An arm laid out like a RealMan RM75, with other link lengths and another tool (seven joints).
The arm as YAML. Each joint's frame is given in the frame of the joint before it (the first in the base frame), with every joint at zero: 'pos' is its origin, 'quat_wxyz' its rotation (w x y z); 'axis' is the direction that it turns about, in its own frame. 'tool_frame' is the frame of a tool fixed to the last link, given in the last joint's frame.
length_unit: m
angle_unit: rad
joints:
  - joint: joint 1
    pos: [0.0, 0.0, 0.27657]
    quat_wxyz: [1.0, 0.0, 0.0, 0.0]
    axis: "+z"
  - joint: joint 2
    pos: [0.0, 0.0, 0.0]
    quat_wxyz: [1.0, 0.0, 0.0, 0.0]
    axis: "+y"
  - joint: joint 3
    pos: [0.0, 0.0, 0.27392]
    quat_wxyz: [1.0, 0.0, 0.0, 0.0]
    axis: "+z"
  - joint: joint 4
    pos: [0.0, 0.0, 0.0]
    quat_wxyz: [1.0, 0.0, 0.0, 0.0]
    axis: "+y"
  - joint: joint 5
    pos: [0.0, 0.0, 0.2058]
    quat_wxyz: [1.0, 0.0, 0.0, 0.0]
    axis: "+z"
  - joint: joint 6
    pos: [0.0, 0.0, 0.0]
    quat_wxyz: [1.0, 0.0, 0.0, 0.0]
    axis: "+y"
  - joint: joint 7
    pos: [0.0, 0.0, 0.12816]
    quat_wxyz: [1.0, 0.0, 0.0, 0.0]
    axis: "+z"
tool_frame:
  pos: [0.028, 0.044, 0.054]
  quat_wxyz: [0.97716, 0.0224, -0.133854, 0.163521]
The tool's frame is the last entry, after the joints.
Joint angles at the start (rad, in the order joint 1, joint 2, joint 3, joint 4, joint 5, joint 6, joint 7):
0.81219 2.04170 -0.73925 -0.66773 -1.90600 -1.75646 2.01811
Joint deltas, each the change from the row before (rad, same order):
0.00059 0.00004 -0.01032 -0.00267 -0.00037 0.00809 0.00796
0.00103 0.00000 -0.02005 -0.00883 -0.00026 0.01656 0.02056
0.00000 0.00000 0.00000 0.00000 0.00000 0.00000 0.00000
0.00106 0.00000 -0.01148 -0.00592 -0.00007 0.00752 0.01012
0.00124 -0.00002 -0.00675 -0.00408 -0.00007 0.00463 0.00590
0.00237 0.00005 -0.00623 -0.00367 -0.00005 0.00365 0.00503
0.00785 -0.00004 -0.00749 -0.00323 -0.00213 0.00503 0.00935
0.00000 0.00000 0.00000 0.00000 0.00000 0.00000 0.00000
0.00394 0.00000 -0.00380 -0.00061 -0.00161 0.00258 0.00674
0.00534 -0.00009 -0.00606 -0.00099 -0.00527 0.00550 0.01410
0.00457 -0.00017 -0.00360 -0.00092 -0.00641 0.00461 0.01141
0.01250 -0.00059 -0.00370 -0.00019 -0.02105 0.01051 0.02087
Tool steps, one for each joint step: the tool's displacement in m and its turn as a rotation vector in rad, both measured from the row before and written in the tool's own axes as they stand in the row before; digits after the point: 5 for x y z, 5 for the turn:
0.00006 -0.00072 0.00130 0.00921 0.00471 0.00207
-0.00067 -0.00107 0.00257 0.01980 0.00743 0.00495
0.00000 0.00000 0.00000 0.00000 0.00000 0.00000
-0.00032 -0.00025 0.00142 0.00925 0.00551 0.00028
-0.00041 -0.00002 0.00099 0.00529 0.00323 -0.00103
-0.00049 0.00028 0.00117 0.00364 0.00395 -0.00203
-0.00132 0.00102 0.00259 0.00465 0.00789 -0.00217
0.00000 0.00000 0.00000 0.00000 0.00000 0.00000
-0.00054 0.00047 0.00132 0.00328 0.00443 0.00180
-0.00068 0.00020 0.00192 0.00966 0.00728 0.00621
-0.00065 -0.00006 0.00145 0.00936 0.00582 0.00458
-0.00156 -0.00079 0.00326 0.02334 0.01369 0.00553

